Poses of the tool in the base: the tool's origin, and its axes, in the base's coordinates. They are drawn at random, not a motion.
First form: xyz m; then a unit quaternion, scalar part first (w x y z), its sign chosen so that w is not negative.
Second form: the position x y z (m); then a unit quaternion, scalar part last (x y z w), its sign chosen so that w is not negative. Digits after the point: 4 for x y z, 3 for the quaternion.
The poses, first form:
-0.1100, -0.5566, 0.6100, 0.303, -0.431, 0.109, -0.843
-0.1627, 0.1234, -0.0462, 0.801, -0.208, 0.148, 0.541
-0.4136, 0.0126, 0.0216, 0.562, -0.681, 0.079, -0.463
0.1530, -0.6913, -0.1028, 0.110, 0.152, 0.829, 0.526
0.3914, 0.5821, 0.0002, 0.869, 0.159, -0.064, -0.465
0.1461, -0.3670, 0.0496, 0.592, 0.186, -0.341, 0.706
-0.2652, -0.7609, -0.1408, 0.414, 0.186, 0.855, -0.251
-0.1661, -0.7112, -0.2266, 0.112, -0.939, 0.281, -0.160
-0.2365, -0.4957, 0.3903, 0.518, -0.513, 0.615, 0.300
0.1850, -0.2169, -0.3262, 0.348, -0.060, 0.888, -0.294
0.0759, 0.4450, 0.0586, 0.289, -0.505, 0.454, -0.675
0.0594, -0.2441, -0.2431, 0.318, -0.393, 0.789, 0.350
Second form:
-0.1100, -0.5566, 0.6100, -0.431, 0.109, -0.843, 0.303
-0.1627, 0.1234, -0.0462, -0.208, 0.148, 0.541, 0.801
-0.4136, 0.0126, 0.0216, -0.681, 0.079, -0.463, 0.562
0.1530, -0.6913, -0.1028, 0.152, 0.829, 0.526, 0.110
0.3914, 0.5821, 0.0002, 0.159, -0.064, -0.465, 0.869
0.1461, -0.3670, 0.0496, 0.186, -0.341, 0.706, 0.592
-0.2652, -0.7609, -0.1408, 0.186, 0.855, -0.251, 0.414
-0.1661, -0.7112, -0.2266, -0.939, 0.281, -0.160, 0.112
-0.2365, -0.4957, 0.3903, -0.513, 0.615, 0.300, 0.518
0.1850, -0.2169, -0.3262, -0.060, 0.888, -0.294, 0.348
0.0759, 0.4450, 0.0586, -0.505, 0.454, -0.675, 0.289
0.0594, -0.2441, -0.2431, -0.393, 0.789, 0.350, 0.318

